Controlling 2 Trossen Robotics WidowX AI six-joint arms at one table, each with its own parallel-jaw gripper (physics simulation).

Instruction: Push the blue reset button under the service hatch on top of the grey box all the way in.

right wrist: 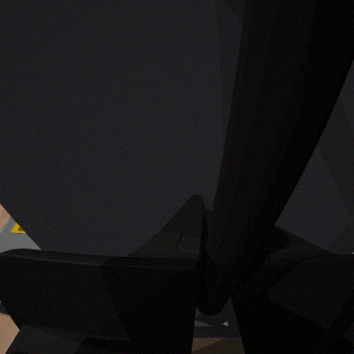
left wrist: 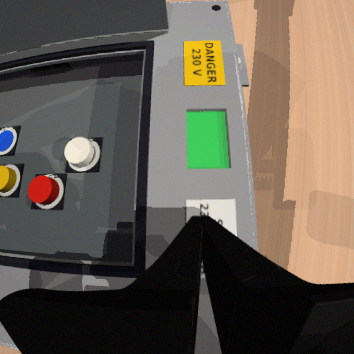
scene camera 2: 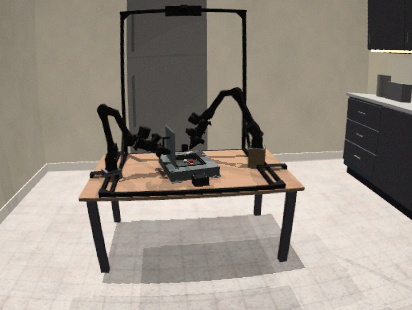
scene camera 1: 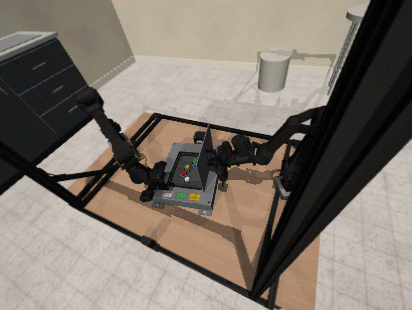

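The grey box (scene camera 1: 210, 189) (scene camera 2: 192, 175) (left wrist: 167, 100) sits on the table with its hatch (scene camera 1: 204, 160) (scene camera 2: 170, 142) (left wrist: 75, 25) (right wrist: 115, 125) standing upright. The blue button (scene camera 1: 195, 166) (left wrist: 7, 140) is in the uncovered recess, at the left edge of the left wrist view; its cap looks low in its white ring, and its exact depth cannot be told. My left gripper (scene camera 1: 169, 185) (scene camera 2: 191, 146) (left wrist: 199, 223) is shut and empty above the white label, apart from the buttons. My right gripper (scene camera 1: 211, 162) (right wrist: 206, 203) is shut on the hatch's dark bar handle (right wrist: 270, 115).
White (left wrist: 80, 151), red (left wrist: 44, 189) and yellow (left wrist: 5, 178) buttons and a green one (scene camera 1: 195, 160) share the recess with the blue one. A yellow danger label (left wrist: 204, 63) and green window (left wrist: 207, 139) lie on the rim. A small black block (scene camera 2: 201, 180) stands beside the box.
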